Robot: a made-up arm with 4 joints. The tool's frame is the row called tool. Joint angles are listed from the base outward. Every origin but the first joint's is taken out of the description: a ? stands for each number. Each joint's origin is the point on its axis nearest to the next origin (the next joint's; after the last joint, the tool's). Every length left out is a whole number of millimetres.
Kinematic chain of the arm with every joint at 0, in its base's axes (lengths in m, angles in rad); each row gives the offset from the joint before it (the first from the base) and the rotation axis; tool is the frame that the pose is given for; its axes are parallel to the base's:
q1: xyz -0.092 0 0.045 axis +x
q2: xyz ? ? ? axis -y
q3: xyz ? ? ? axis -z
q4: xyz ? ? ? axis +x
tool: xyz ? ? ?
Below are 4 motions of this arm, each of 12 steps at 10 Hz.
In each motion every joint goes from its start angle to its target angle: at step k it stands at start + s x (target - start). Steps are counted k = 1, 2, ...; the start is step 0. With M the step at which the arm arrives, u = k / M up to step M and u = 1 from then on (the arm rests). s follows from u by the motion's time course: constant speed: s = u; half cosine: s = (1 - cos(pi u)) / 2; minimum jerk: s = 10 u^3 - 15 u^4 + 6 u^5.
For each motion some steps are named. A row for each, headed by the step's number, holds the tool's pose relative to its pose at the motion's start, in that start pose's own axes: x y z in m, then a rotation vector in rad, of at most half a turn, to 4 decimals.
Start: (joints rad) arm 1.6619 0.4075 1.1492 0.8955
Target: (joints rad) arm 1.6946 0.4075 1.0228 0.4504
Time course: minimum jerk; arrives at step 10
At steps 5, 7, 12:
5: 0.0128 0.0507 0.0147 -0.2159 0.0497 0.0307
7: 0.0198 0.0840 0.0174 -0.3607 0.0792 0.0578
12: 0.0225 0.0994 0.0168 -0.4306 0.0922 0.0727

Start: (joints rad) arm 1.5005 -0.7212 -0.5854 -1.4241
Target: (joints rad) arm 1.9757 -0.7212 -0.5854 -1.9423
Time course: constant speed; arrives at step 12
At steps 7, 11, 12:
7: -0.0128 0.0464 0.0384 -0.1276 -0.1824 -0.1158
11: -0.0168 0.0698 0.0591 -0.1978 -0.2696 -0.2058
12: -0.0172 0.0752 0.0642 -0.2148 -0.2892 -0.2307

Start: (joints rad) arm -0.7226 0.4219 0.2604 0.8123
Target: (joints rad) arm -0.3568 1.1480 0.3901 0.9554
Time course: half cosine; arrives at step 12
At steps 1, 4, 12:
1: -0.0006 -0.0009 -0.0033 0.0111 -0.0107 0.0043
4: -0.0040 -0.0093 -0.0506 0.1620 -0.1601 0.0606
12: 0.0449 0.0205 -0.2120 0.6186 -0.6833 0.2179

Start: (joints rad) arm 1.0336 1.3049 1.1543 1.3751
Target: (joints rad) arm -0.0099 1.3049 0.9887 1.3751
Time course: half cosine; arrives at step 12
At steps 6, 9, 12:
6: 0.1958 -0.0747 0.2172 -0.0608 0.5509 0.2351
9: 0.3922 -0.0845 0.2927 -0.1108 0.9403 0.3996
12: 0.4781 -0.0774 0.3012 -0.1333 1.1015 0.4676

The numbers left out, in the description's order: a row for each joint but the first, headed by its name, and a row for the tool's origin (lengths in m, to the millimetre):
q2: 0 0.178 -0.11
q3: 0.186 0 -0.185
q4: -0.347 -0.042 0
tool: 0 -0.015 0.259

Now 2 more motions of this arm.
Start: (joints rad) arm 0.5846 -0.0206 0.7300 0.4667
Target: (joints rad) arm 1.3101 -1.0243 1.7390 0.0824
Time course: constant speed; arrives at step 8
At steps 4, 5, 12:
4: 0.0176 0.3023 0.0751 -0.4024 0.3944 -0.5743
5: 0.0392 0.3623 0.0790 -0.5436 0.5020 -0.6630
12: 0.0716 0.4891 0.0516 -1.0374 0.7869 -0.7741

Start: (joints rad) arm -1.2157 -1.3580 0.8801 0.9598
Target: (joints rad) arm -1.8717 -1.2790 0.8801 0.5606
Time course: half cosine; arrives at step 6
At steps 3, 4, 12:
3: 0.0520 0.0765 -0.0895 -0.2158 -0.2968 -0.1455
4: 0.0948 0.1090 -0.1308 -0.3238 -0.4362 -0.2376
12: 0.1484 0.1361 -0.1669 -0.4302 -0.5690 -0.3428

